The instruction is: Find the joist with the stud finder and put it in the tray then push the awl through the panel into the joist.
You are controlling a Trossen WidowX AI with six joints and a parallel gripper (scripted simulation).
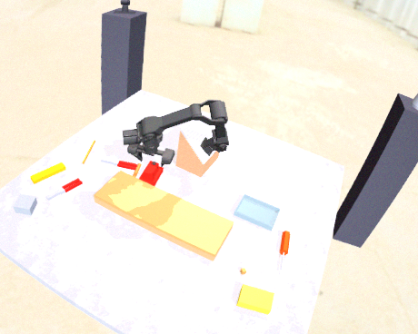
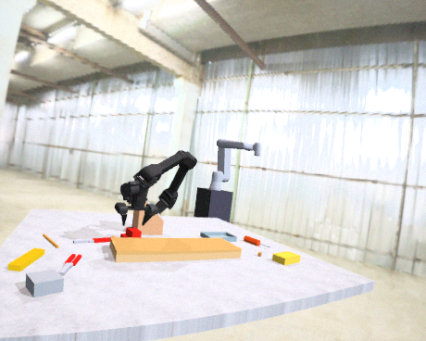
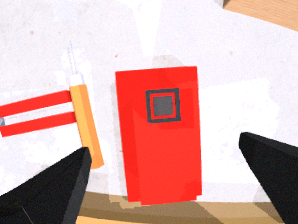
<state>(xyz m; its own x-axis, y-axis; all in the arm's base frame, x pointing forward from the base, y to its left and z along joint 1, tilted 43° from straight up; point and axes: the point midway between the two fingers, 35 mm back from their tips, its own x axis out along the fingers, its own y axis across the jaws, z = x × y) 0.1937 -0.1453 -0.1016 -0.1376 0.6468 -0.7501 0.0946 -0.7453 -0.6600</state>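
The red stud finder lies 3 cm below my gripper tip and 1 cm behind it. From my gripper tip the other things lie so: pencil 33 cm to the right, 7 cm below, 1 cm behind; then yellow bar 40 cm to the right, 21 cm ahead, 6 cm below; then awl 8 cm to the right, 6 cm below, 3 cm behind.
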